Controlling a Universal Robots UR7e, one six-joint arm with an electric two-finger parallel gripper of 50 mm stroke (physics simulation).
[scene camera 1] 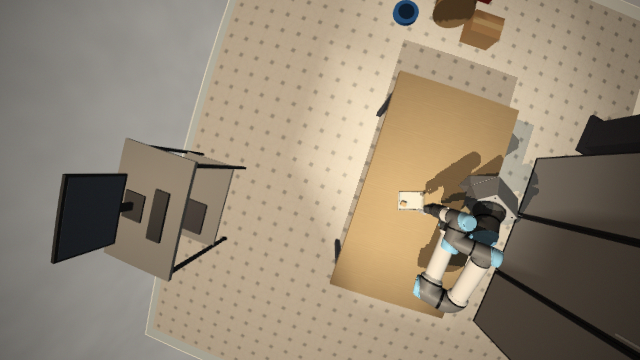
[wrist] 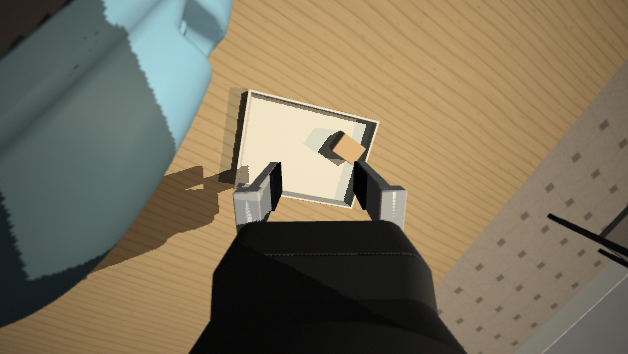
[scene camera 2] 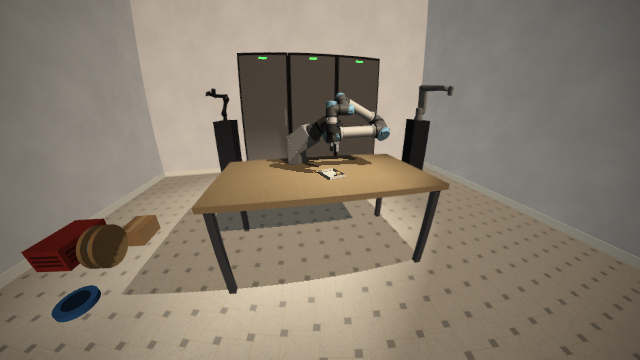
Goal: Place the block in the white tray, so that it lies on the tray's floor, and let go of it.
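Pixels of known places: gripper, between the fingertips: (scene camera 1: 422, 208) (wrist: 317, 176) (scene camera 2: 334, 151); arm's base, origin of its link: (scene camera 1: 488, 210) (scene camera 2: 311, 133).
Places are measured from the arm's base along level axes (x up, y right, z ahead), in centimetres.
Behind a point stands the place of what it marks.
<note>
The light-brown block (wrist: 350, 147) @(z 35.7, x -23.4, y -17.9 cm) (scene camera 1: 403, 203) @(z 36.4, x -23.4, y -17.0 cm) (scene camera 2: 338, 173) @(z 37.3, x -23.6, y -17.6 cm) is inside the white tray (wrist: 280, 145) @(z 28.6, x -26.2, y -12.2 cm) (scene camera 1: 415, 199) @(z 28.7, x -26.3, y -10.8 cm) (scene camera 2: 327, 174) @(z 31.4, x -26.2, y -10.4 cm), near the wall at the right of the wrist view, and appears to rest upright on the tray's floor. Its top face shows, and its shadow falls on the tray floor to its left. My gripper (wrist: 317, 176) @(z 30.2, x -9.2, y -15.1 cm) (scene camera 1: 424, 210) @(z 30.2, x -9.2, y -15.1 cm) (scene camera 2: 335, 149) @(z 30.2, x -9.2, y -15.1 cm) is open, with nothing between its fingers. It hangs above the tray's near side in the wrist view, apart from the block. The right finger's tip overlaps the block's lower corner in that view.
The tray stands on the wooden table (scene camera 1: 430, 120) @(z 43.6, x -26.5, y 43.8 cm) (scene camera 2: 260, 187) @(z 51.9, x -26.5, y 34.3 cm). The arm's base stands at the table's cabinet side. Dark cabinets (scene camera 2: 312, 100) stand behind it. A desk with a monitor (scene camera 1: 90, 217) is away to the left. A blue round container (scene camera 1: 405, 12) and boxes are on the floor.
</note>
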